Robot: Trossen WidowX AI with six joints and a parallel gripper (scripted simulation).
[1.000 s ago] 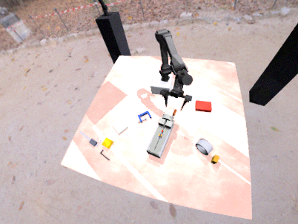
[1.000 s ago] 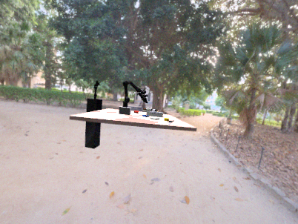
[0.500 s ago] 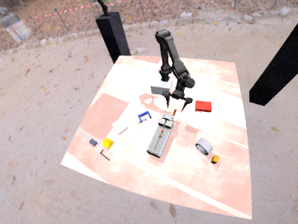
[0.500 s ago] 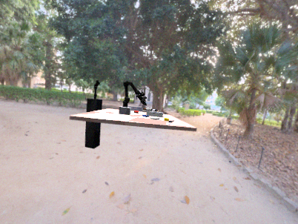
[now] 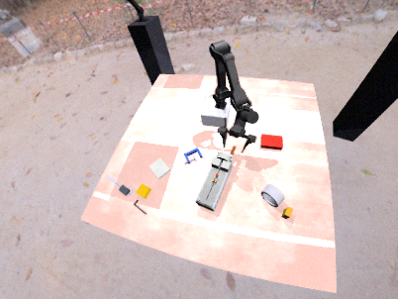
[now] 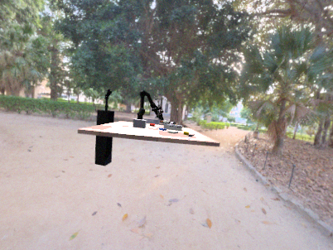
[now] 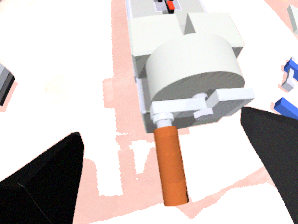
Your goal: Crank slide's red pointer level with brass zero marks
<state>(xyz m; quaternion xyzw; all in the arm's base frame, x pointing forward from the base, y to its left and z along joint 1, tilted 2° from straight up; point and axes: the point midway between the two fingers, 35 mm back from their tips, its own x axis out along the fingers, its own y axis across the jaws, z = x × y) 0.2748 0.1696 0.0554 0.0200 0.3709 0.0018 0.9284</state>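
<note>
The crank handle lies 3 cm below my gripper tip and 2 cm behind it. Also, from my gripper tip: white tile 37 cm to the right, 18 cm ahead, 11 cm below; then red pointer 13 cm ahead, 4 cm below, 3 cm to the right; then red block 20 cm behind, 18 cm to the left, 11 cm below.
</note>
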